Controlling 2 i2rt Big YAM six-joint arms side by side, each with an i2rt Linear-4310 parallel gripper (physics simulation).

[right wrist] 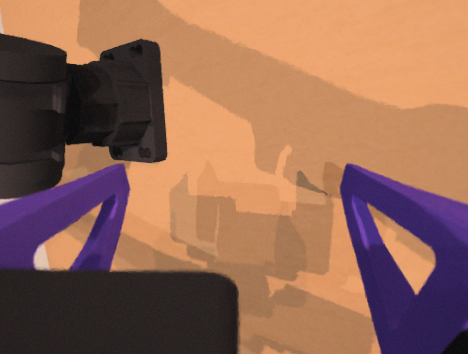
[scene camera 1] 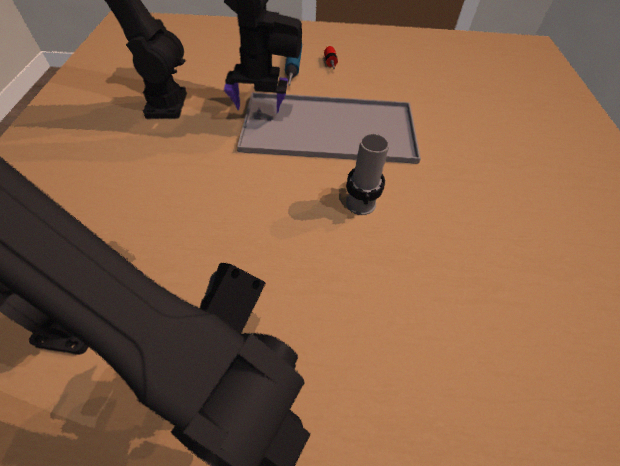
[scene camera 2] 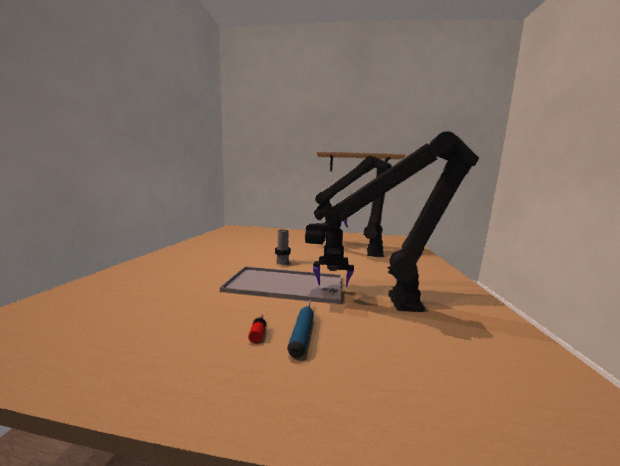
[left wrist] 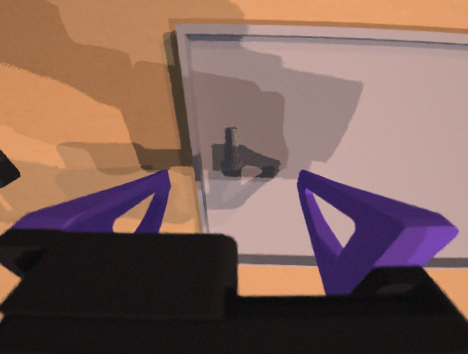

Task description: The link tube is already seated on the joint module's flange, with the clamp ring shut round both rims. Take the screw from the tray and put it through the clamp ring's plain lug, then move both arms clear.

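Pixels of known places: left gripper, between the fingertips: [scene camera 1: 258,110] [scene camera 2: 332,285] [left wrist: 233,177]; right gripper, between the fingertips: [right wrist: 234,176]; left arm's base, origin of its link: [scene camera 1: 166,104] [scene camera 2: 404,302]; right arm's base, origin of its link: [right wrist: 138,105] [scene camera 2: 374,253].
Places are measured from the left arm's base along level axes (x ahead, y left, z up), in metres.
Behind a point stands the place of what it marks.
Observation:
The grey link tube [scene camera 1: 370,162] @[x 0.464, y -0.365, z 0.137 m] [scene camera 2: 283,239] @[x 0.466, y -0.316, z 0.122 m] stands upright on the joint module [scene camera 1: 358,204] @[x 0.459, y -0.367, z 0.027 m] [scene camera 2: 282,260] @[x 0.468, y -0.312, z 0.021 m], with the black clamp ring [scene camera 1: 358,189] @[x 0.452, y -0.367, z 0.071 m] [scene camera 2: 282,251] @[x 0.467, y -0.304, z 0.067 m] round the joint. The small dark screw [scene camera 1: 259,114] @[x 0.245, y -0.051, z 0.008 m] [left wrist: 231,150] @[x 0.242, y -0.039, z 0.010 m] is in the tray [scene camera 1: 325,130] @[x 0.409, y -0.107, z 0.004 m] [scene camera 2: 270,283] @[x 0.477, y -0.084, z 0.004 m] [left wrist: 420,150] @[x 0.387, y -0.049, z 0.004 m], near its left end in scene camera 1. My left gripper [scene camera 1: 258,109] @[x 0.243, y -0.054, z 0.022 m] [scene camera 2: 333,284] @[x 0.243, y -0.054, z 0.022 m] [left wrist: 233,177] @[x 0.243, y -0.054, z 0.022 m] is open and empty above the screw, whose shaft points towards the top of the left wrist view. My right gripper [right wrist: 234,176] @[x 0.172, y -0.659, z 0.103 m] is open and empty over the table.
A blue screwdriver [scene camera 1: 293,63] @[x 0.331, y 0.142, z 0.039 m] [scene camera 2: 301,330] @[x 0.332, y 0.250, z 0.041 m] and a red driver [scene camera 1: 330,56] @[x 0.440, y 0.198, z 0.032 m] [scene camera 2: 257,330] @[x 0.437, y 0.251, z 0.033 m] lie behind the tray in scene camera 1. The right arm [scene camera 1: 150,325] @[x 0.249, y -0.746, z 0.365 m] crosses the lower left of that view. The left arm's base [scene camera 1: 162,102] @[x 0.008, y -0.040, z 0.033 m] [scene camera 2: 406,295] @[x 0.014, y 0.040, z 0.045 m] stands beside the tray.

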